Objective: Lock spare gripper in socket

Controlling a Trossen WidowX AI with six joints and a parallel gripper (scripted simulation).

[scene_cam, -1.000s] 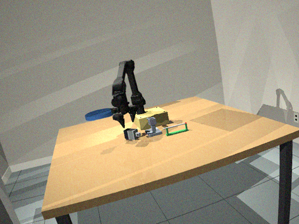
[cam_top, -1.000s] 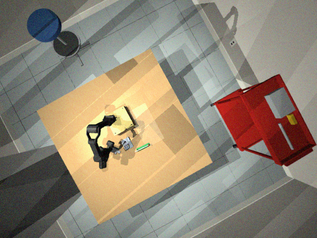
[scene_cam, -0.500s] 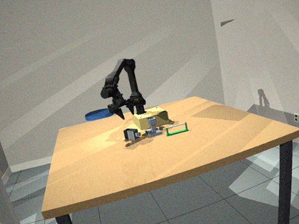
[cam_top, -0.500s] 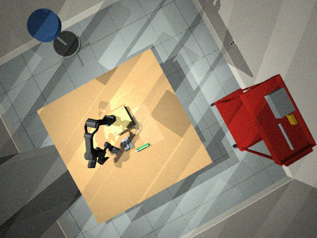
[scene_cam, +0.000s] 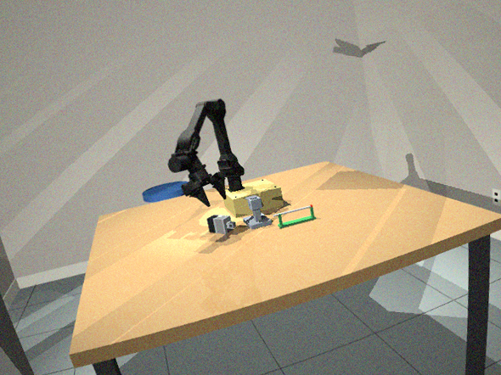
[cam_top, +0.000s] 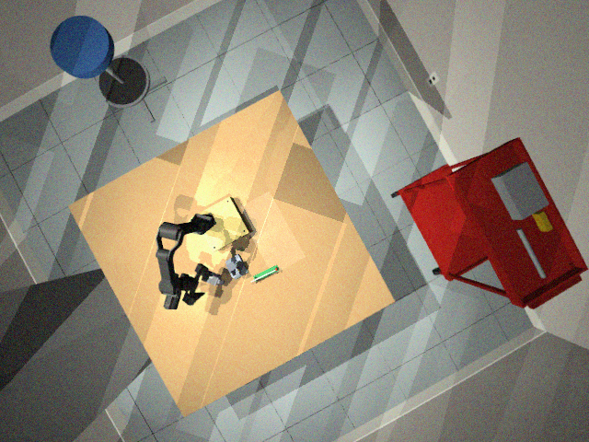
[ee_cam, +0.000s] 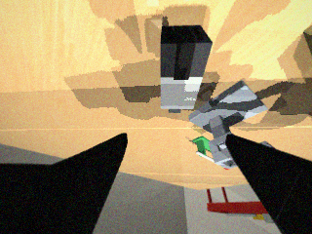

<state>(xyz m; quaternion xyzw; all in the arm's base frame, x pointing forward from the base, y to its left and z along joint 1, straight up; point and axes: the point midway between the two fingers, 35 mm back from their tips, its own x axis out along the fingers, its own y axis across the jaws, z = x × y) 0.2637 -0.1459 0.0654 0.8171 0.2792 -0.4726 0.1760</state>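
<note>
The spare gripper is 1 cm behind my gripper tip and 9 cm below it. Round my gripper tip: green cradle (10 cm ahead, 25 cm to the left, 9 cm below); socket (14 cm to the left, 6 cm below).
</note>
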